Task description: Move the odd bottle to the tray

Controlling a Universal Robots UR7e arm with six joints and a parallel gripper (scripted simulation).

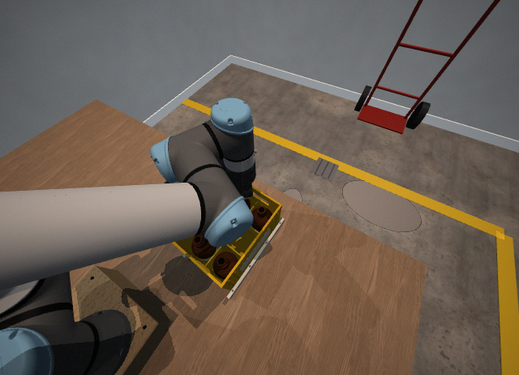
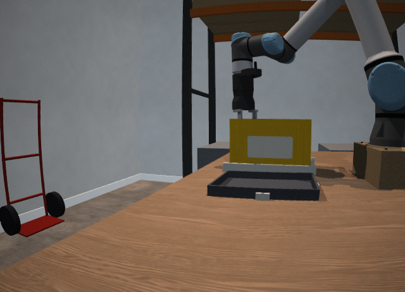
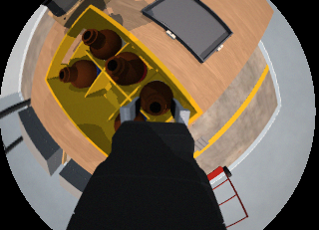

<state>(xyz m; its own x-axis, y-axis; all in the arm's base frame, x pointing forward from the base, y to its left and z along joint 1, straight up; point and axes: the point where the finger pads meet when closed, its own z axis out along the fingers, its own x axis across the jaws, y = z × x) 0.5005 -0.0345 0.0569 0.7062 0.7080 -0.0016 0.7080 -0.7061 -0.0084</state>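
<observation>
Now: hand 180 mm past the glass bottle, 90 mm to the left of it and 70 mm above it. The rest, counted from my hand: dark tray: 250 mm to the left, 150 mm below, 110 mm behind; yellow crate: 90 mm behind, 80 mm below, 40 mm to the right.
</observation>
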